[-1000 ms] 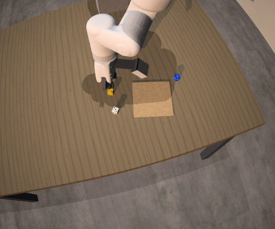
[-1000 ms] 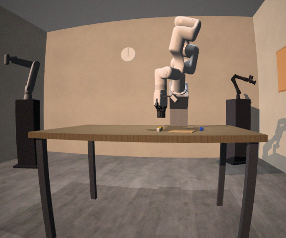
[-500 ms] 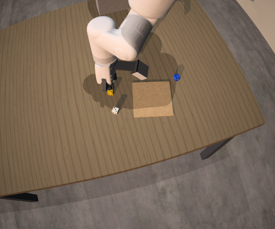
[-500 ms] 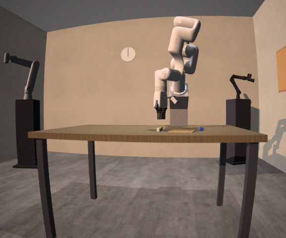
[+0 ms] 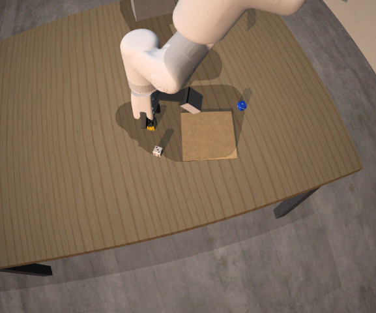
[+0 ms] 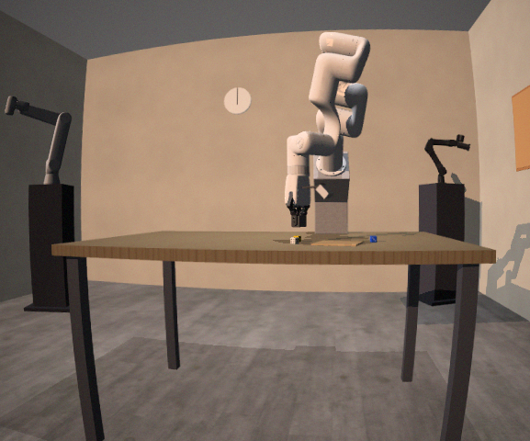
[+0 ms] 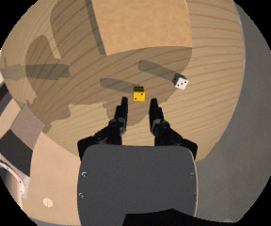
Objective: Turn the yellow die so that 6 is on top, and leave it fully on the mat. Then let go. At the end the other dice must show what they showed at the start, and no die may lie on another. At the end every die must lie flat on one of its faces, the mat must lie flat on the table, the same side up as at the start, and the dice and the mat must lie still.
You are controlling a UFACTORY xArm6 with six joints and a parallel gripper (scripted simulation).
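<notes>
Now: the yellow die 60 mm below my hand. Round my hand: white die (70 mm ahead, 60 mm below, 30 mm to the right); then tan mat (100 mm to the left, 100 mm ahead, 70 mm below); then blue die (240 mm to the left, 80 mm ahead, 60 mm below).
</notes>
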